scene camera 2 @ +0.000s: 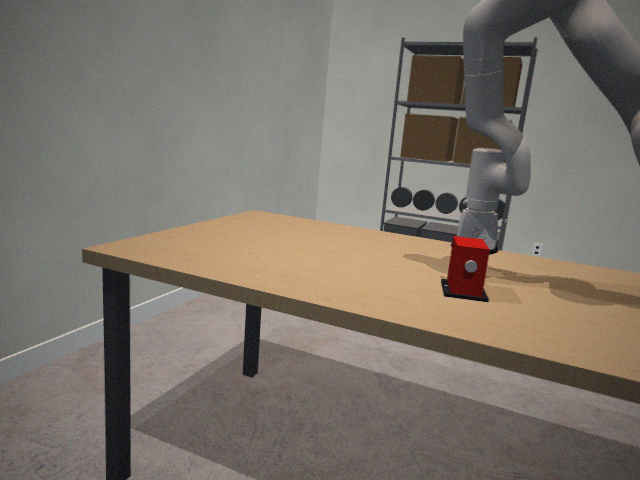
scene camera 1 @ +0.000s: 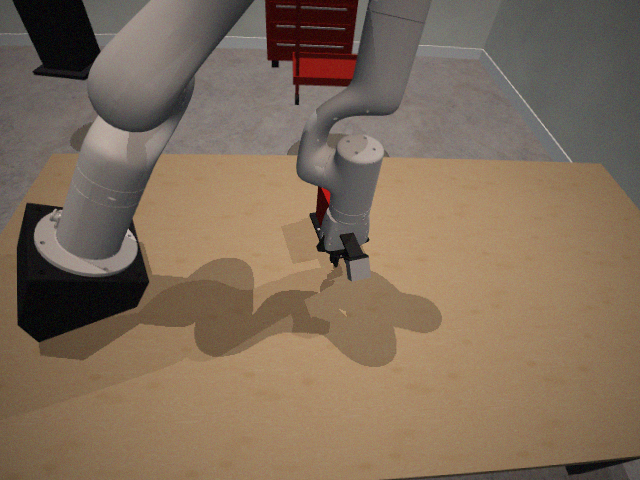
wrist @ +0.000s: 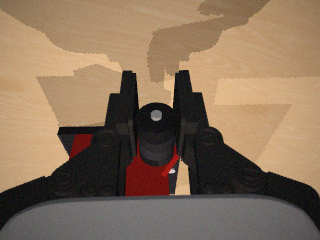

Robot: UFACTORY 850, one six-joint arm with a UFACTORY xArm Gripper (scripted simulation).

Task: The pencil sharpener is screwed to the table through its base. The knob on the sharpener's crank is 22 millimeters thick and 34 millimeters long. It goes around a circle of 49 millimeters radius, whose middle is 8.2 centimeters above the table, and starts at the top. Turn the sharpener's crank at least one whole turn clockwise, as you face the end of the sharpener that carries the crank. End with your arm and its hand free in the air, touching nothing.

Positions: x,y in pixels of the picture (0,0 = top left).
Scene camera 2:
red pencil sharpener: 472,254
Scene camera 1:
my gripper: 339,261
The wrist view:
my gripper: 155,89
